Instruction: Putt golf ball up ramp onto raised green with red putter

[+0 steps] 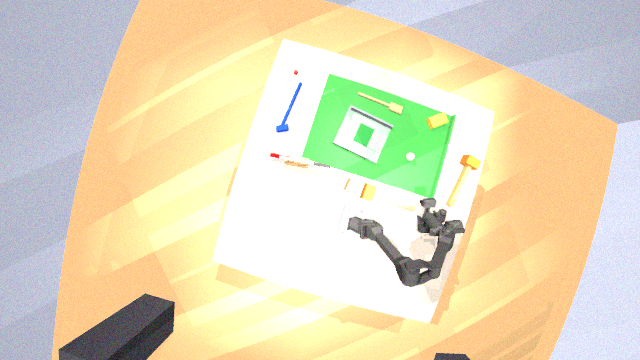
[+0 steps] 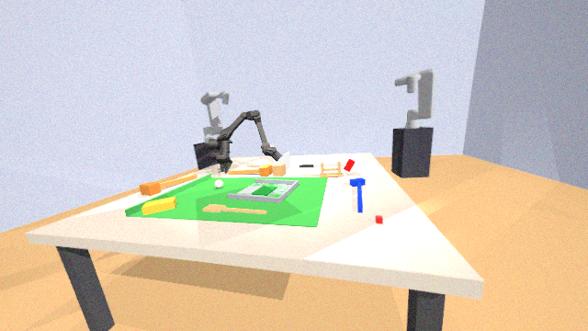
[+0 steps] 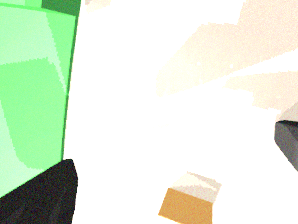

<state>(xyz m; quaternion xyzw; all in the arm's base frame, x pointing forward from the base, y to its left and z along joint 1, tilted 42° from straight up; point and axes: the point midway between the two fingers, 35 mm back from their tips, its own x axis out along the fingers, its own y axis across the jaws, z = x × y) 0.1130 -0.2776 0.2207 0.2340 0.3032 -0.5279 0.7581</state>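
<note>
Right now my gripper tip is 260 mm short of the white golf ball, 100 mm to the right of it and 10 mm below it. From my gripper tip the other things lie so: blue putter: 400 mm ahead, 760 mm to the left; then yellow block: 480 mm ahead, 30 mm to the right; then small wooden rack: 130 mm ahead, 680 mm to the left, 20 mm above.
</note>
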